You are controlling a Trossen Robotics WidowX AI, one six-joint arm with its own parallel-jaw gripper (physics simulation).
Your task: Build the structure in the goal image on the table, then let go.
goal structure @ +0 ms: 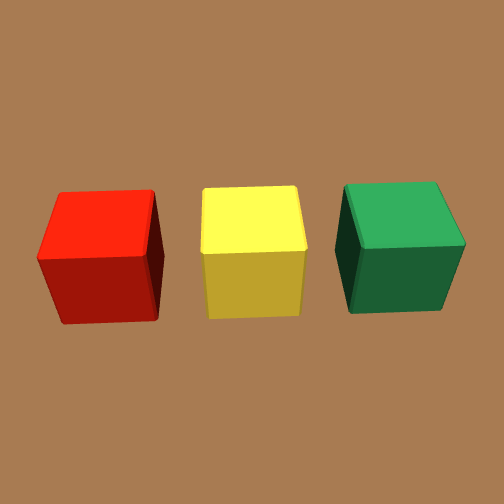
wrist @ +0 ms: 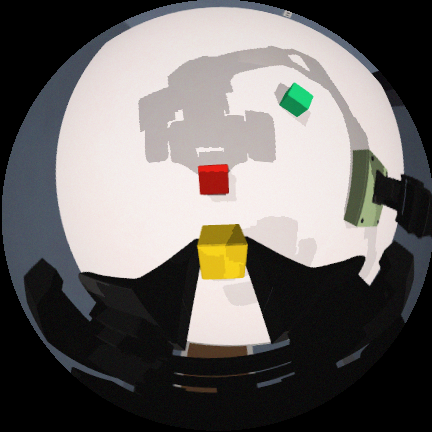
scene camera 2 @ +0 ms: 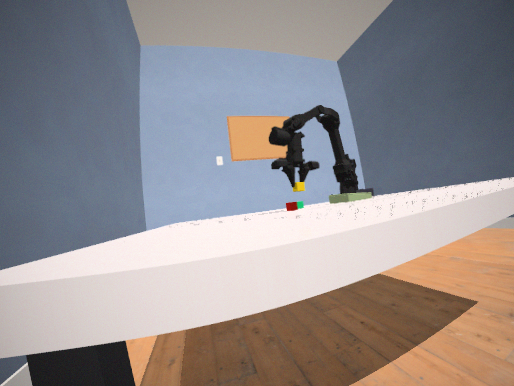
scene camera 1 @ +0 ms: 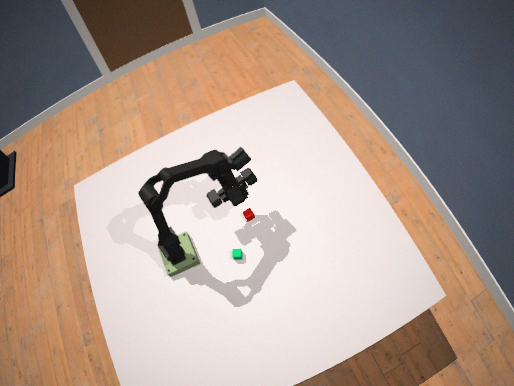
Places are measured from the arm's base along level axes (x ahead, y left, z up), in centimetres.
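Where they show: gripper, fingertip midpoint: (wrist: 220, 242) (scene camera 2: 297, 187); arm's base, origin of the base link: (wrist: 378, 188) (scene camera 2: 348, 193) (scene camera 1: 176, 255).
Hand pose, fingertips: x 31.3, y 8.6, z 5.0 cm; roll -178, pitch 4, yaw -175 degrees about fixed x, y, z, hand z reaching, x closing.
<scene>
Things, the pixels of their top centre, and the offset from my fingertips. Level surfaces: height alone.
- yellow cube, middle of its top: (wrist: 220, 264) (scene camera 2: 297, 182) dx -0.1, dy +0.7, dz +1.9 cm
- red cube, middle of its top: (wrist: 213, 179) (scene camera 1: 248, 212) (scene camera 2: 291, 202) dx +1.3, dy -4.7, dz -5.3 cm
- table, its level: dz -8.6 cm
- green cube, middle of its top: (wrist: 301, 94) (scene camera 1: 236, 252) (scene camera 2: 299, 201) dx -9.3, dy -17.8, dz -5.3 cm
My gripper (scene camera 2: 298, 185) (wrist: 220, 242) is shut on a yellow cube (scene camera 2: 299, 187) (wrist: 222, 260) and holds it above the table; in scene camera 1 the arm hides the cube. A red cube (scene camera 1: 249, 215) (scene camera 2: 291, 206) (wrist: 214, 180) sits on the table (scene camera 1: 325, 300) (scene camera 2: 200, 250) (wrist: 100, 175), a little ahead of the held cube in the wrist view. A green cube (scene camera 1: 237, 254) (scene camera 2: 300, 205) (wrist: 297, 99) sits on the table apart from the red one, up and to the right of it in the wrist view.
The arm's green base plate (scene camera 1: 187, 246) (scene camera 2: 350, 197) (wrist: 361, 190) stands on the table, to the left of the green cube in scene camera 1. Shadows of the arm fall across the table around the cubes.
</scene>
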